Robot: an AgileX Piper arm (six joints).
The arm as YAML. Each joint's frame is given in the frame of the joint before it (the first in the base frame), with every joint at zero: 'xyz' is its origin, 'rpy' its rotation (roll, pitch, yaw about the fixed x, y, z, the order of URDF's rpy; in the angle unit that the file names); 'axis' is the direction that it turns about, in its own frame. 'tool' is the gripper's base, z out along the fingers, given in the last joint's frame.
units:
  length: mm
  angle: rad
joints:
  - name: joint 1
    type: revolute
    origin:
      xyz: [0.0, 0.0, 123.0]
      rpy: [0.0, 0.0, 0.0]
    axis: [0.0, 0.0, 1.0]
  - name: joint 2
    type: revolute
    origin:
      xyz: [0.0, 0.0, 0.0]
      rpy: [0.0, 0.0, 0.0]
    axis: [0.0, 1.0, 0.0]
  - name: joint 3
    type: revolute
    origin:
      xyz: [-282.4, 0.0, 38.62]
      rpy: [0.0, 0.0, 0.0]
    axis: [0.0, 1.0, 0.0]
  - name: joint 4
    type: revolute
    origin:
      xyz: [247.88, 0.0, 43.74]
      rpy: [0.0, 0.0, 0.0]
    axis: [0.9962, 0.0, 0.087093]
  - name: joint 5
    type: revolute
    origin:
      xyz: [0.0, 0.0, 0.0]
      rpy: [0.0, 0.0, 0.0]
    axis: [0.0, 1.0, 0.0]
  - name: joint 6
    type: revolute
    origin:
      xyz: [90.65, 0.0, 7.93]
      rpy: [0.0, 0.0, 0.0]
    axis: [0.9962, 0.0, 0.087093]
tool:
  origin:
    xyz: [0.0, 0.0, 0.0]
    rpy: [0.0, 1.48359, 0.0]
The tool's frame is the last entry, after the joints.
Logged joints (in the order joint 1, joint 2, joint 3, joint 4, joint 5, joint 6), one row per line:
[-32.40, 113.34, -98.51, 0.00, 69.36, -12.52]
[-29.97, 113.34, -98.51, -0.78, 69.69, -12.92]
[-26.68, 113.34, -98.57, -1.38, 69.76, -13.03]
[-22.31, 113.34, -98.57, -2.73, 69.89, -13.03]
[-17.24, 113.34, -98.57, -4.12, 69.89, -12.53]
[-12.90, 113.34, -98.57, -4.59, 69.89, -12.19]
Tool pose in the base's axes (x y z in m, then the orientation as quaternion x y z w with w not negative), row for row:
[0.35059, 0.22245, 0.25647, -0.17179, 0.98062, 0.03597, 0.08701]
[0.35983, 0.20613, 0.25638, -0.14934, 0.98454, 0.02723, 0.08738]
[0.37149, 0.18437, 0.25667, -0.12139, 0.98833, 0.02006, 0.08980]
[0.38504, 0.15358, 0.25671, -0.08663, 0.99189, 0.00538, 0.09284]
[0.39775, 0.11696, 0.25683, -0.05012, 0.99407, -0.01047, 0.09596]
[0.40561, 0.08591, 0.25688, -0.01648, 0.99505, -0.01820, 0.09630]
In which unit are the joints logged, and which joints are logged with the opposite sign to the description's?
The joints are logged in degrees. Opposite sign: joint 1, joint 6.
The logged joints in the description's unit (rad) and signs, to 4 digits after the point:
[0.5655, 1.9782, -1.7193, 0.0000, 1.2106, 0.2185]
[0.5231, 1.9782, -1.7193, -0.0136, 1.2163, 0.2255]
[0.4657, 1.9782, -1.7204, -0.0241, 1.2175, 0.2274]
[0.3894, 1.9782, -1.7204, -0.0476, 1.2198, 0.2274]
[0.3009, 1.9782, -1.7204, -0.0719, 1.2198, 0.2187]
[0.2251, 1.9782, -1.7204, -0.0801, 1.2198, 0.2128]

